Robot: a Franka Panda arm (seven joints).
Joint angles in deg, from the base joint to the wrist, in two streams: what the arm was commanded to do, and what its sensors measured. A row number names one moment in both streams.
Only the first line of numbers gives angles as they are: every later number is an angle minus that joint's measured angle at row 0.
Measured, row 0: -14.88, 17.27, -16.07, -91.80, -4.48, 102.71, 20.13
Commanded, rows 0 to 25: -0.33, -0.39, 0.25, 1.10, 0.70, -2.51, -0.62; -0.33, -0.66, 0.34, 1.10, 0.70, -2.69, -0.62; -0.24, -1.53, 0.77, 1.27, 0.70, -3.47, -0.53; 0.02, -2.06, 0.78, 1.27, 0.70, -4.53, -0.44; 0.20, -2.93, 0.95, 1.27, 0.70, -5.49, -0.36; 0.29, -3.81, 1.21, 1.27, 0.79, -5.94, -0.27; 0.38, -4.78, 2.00, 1.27, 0.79, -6.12, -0.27; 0.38, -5.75, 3.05, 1.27, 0.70, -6.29, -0.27; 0.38, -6.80, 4.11, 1.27, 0.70, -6.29, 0.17; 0.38, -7.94, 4.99, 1.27, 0.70, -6.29, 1.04; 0.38, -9.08, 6.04, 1.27, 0.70, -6.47, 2.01; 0.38, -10.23, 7.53, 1.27, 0.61, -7.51, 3.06; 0.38, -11.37, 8.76, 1.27, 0.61, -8.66, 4.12; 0.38, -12.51, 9.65, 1.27, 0.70, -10.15, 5.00; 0.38, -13.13, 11.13, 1.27, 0.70, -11.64, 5.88; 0.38, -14.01, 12.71, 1.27, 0.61, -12.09, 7.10; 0.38, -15.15, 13.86, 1.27, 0.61, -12.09, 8.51; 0.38, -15.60, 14.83, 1.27, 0.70, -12.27, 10.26; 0.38, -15.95, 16.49, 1.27, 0.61, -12.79, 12.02; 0.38, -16.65, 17.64, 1.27, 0.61, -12.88, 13.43; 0.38, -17.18, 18.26, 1.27, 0.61, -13.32, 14.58; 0.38, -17.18, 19.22, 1.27, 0.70, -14.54, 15.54; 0.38, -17.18, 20.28, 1.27, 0.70, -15.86, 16.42; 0.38, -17.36, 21.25, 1.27, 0.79, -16.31, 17.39; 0.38, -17.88, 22.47, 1.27, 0.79, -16.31, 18.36; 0.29, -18.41, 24.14, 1.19, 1.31, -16.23, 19.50
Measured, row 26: 1.06, -16.73, 20.24, 1.67, 0.24, -15.06, 16.22
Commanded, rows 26 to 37: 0.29, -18.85, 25.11, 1.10, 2.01, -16.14, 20.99; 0.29, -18.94, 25.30, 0.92, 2.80, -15.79, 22.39; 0.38, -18.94, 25.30, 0.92, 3.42, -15.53, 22.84; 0.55, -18.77, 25.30, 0.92, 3.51, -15.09, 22.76; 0.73, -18.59, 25.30, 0.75, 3.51, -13.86, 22.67; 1.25, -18.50, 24.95, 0.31, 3.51, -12.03, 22.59; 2.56, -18.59, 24.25, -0.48, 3.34, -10.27, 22.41; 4.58, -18.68, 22.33, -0.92, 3.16, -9.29, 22.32; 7.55, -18.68, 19.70, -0.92, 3.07, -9.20, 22.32; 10.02, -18.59, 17.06, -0.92, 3.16, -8.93, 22.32; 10.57, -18.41, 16.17, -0.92, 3.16, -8.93, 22.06; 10.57, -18.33, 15.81, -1.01, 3.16, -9.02, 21.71
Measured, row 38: 7.61, -17.85, 19.43, -0.05, 2.58, -10.03, 22.16
